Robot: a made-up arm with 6 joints.
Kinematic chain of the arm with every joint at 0, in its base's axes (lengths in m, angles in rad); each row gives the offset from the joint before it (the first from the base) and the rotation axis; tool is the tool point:
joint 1: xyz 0 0 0.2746 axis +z
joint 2: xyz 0 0 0 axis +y
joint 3: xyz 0 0 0.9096 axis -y
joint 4: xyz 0 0 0 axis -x
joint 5: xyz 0.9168 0 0 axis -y
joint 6: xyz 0 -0.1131 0 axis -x
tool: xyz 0 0 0
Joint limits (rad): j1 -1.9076..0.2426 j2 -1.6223..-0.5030 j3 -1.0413..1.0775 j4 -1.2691..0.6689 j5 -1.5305..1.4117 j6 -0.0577..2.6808
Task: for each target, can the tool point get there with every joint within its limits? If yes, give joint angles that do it. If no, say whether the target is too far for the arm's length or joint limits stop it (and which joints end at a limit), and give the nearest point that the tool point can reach.
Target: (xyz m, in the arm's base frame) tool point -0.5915 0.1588 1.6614
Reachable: yes | joints -0.3455 -1.0162 0.4867 -1.1041 1.0031 0.3353
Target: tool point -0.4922 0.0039 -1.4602
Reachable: no: joint limits stop it (at a limit: joint 1, joint 2, joint 3, joint 4) | nearest point -0.1286 -0.2657 0.5088 | short by 2.020 m
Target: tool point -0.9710 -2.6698 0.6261
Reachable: no: too far | nearest point -1.6212 -0.5177 0.6934 | short by 2.249 m
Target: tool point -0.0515 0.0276 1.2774
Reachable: yes | joints -1.7397 -1.0203 -0.3048 -1.0588 -0.4476 1.1910
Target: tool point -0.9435 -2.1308 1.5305
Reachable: no: too far | nearest point -1.2641 -0.4293 1.4447 | short by 1.734 m
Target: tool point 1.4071 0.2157 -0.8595
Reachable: no: joint limits stop it (at a limit: joint 1, joint 2, joint 3, joint 4) | nearest point 0.2928 0.0378 0.5088 | short by 1.774 m
